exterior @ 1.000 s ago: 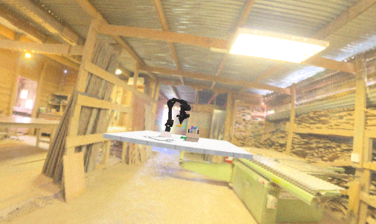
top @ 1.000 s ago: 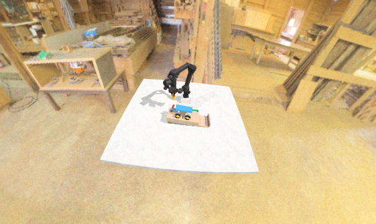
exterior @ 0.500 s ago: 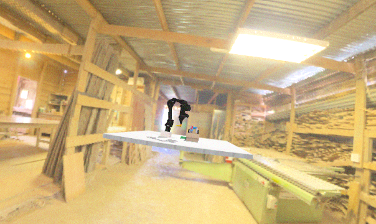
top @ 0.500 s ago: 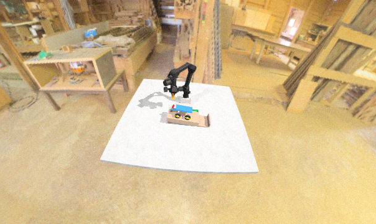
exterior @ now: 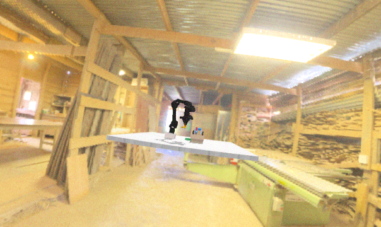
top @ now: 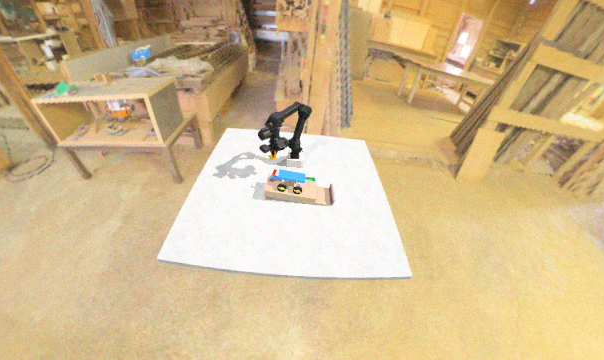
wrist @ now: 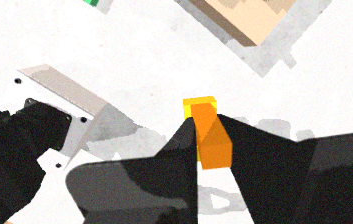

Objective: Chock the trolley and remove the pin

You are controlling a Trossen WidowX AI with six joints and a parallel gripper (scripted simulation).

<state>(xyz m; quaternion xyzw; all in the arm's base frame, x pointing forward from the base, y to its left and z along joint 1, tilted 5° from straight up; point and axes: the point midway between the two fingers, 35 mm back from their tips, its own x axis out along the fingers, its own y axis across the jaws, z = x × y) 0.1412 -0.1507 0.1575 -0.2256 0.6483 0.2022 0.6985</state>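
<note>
The yellow chock lies 2 cm behind my gripper tip, 1 cm to the right of it and 1 cm below it. From my gripper tip the other things lie so: red-headed stop pin (13 cm ahead, 4 cm below, 1 cm to the right); then ramp (17 cm ahead, 13 cm below, 10 cm to the left); then blue trolley (17 cm ahead, 9 cm to the left, 6 cm below).
</note>
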